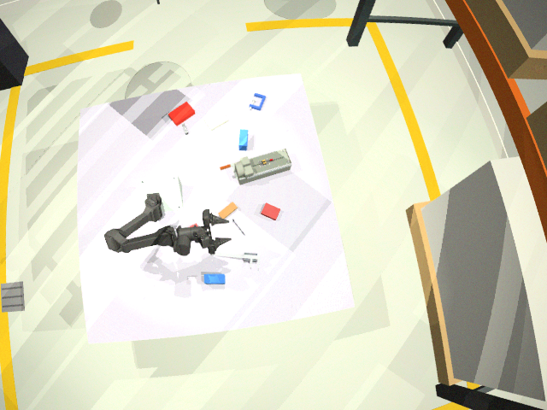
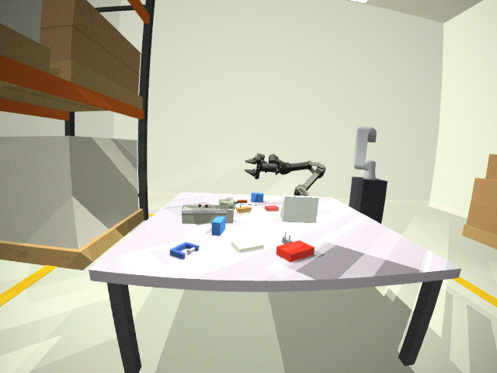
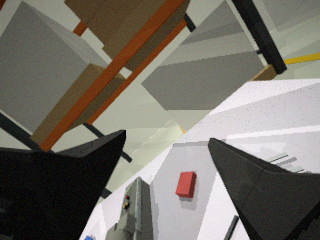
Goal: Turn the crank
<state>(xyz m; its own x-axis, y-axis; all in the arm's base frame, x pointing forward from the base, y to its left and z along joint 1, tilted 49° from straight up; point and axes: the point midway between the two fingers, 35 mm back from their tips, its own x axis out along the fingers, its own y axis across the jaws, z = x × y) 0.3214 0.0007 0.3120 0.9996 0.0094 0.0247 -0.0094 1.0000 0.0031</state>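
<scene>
Now: gripper tip 330 mm to the right of the crank, 170 mm above it and 20 mm short of it. The rest, counted from my gripper tip: red pointer 360 mm to the left, 220 mm ahead, 190 mm below; then orange-brown crank handle 340 mm to the left, 160 mm below; then brown block 260 mm below, 150 mm to the left, 10 mm behind.
</scene>
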